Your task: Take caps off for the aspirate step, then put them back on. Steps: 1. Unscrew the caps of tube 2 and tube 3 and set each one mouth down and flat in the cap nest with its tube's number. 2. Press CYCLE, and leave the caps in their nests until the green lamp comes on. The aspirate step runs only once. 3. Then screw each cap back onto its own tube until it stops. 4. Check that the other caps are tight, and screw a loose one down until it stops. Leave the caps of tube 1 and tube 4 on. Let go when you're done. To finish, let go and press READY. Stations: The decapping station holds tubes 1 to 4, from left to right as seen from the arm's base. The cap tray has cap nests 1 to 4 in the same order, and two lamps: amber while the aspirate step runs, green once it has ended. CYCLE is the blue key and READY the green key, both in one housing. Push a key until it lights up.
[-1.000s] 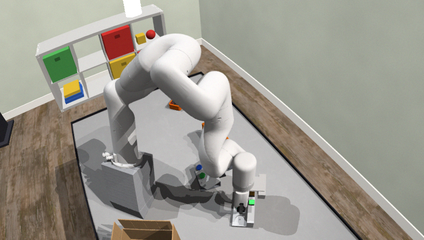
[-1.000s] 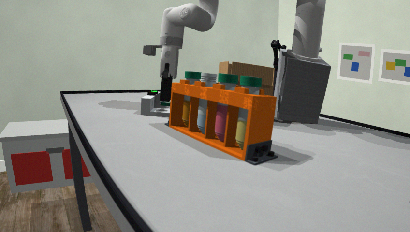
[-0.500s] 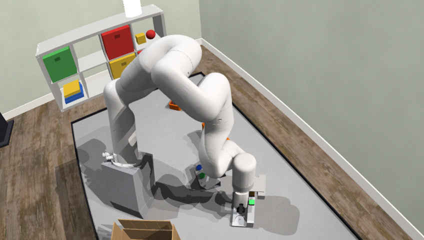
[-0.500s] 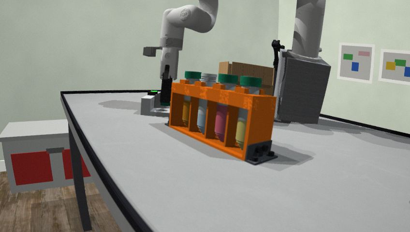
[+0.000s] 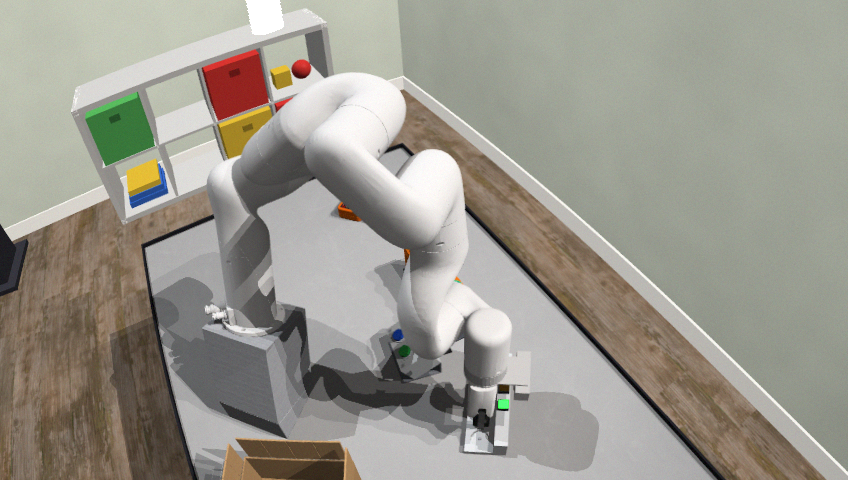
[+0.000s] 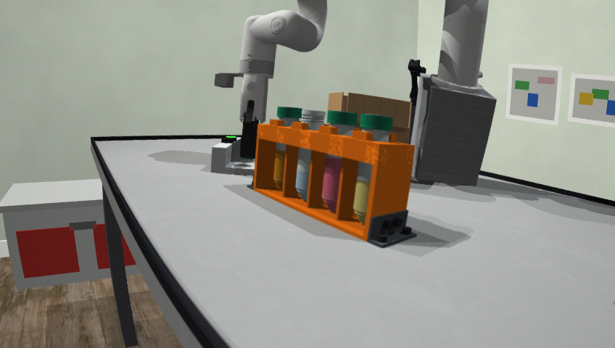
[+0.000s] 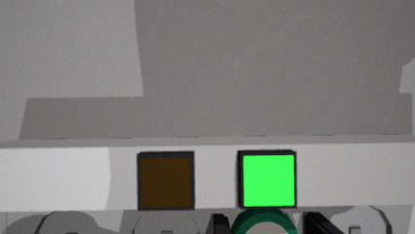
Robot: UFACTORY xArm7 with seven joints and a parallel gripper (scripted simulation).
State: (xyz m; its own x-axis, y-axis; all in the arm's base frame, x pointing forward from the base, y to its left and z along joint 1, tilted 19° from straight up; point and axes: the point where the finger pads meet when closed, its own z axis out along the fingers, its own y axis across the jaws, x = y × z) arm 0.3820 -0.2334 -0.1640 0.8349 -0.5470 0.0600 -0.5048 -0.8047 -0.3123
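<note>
The cap 4 is 70 mm ahead of my hand, 260 mm to the left of it and 80 mm above it. Round my hand: key housing: 70 mm behind, 210 mm to the left, 20 mm above; green ready key: 80 mm behind, 180 mm to the left, 30 mm above; cap 3: 20 mm below.
</note>
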